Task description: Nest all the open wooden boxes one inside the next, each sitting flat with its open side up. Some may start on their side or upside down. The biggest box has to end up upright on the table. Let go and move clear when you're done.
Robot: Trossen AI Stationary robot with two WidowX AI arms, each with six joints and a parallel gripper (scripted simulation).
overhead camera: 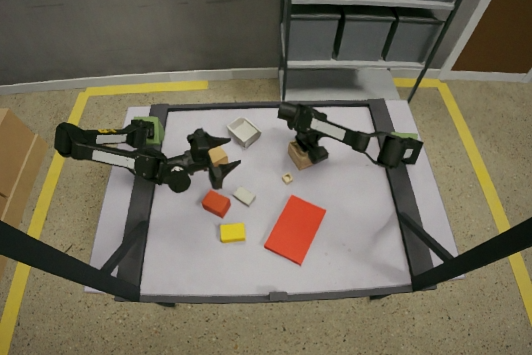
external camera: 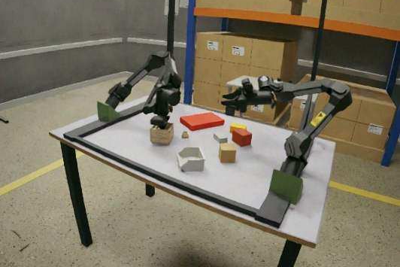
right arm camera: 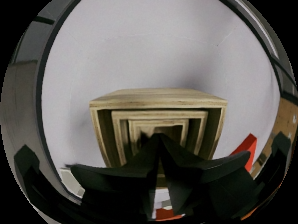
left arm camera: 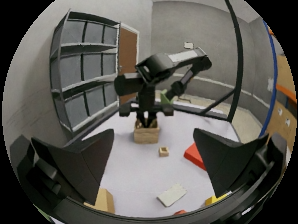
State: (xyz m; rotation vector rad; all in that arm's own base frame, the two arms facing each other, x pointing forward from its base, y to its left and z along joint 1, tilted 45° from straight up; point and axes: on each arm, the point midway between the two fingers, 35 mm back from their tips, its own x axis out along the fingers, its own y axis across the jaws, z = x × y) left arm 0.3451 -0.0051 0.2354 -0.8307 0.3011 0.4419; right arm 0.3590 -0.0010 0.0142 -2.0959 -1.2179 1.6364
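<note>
Right now my right hand is 100 mm past the tiny wooden box, 60 mm to the right of it and 60 mm above it. From my right hand the other things lie so: grey block: 180 mm behind, 200 mm to the left, 60 mm below; flat red slab: 280 mm behind, 20 mm to the left, 60 mm below; white open box: 80 mm ahead, 230 mm to the left, 40 mm below.
</note>
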